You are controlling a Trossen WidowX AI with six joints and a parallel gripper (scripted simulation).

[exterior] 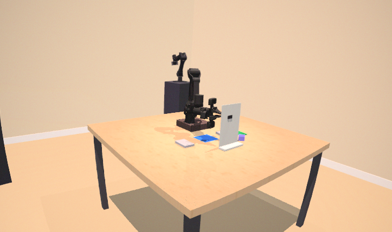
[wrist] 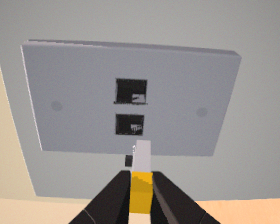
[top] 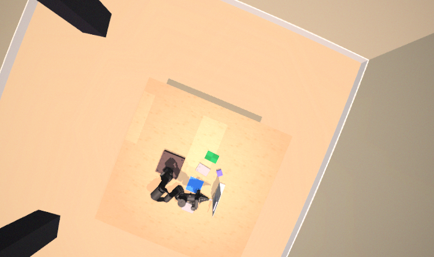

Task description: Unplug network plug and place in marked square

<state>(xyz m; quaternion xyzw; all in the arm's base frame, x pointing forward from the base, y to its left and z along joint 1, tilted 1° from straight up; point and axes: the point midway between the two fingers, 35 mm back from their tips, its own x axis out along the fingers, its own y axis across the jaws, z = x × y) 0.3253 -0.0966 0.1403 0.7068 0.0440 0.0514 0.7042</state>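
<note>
Now: the blue marked square 13 cm behind my gripper tip, 1 cm to the left of it and 18 cm below it. Also, from my gripper tip: network plug (right at my gripper tip); then purple cube (5 cm ahead, 16 cm to the left, 17 cm below); then upright panel (6 cm ahead, 1 cm to the right, 6 cm below).
</note>
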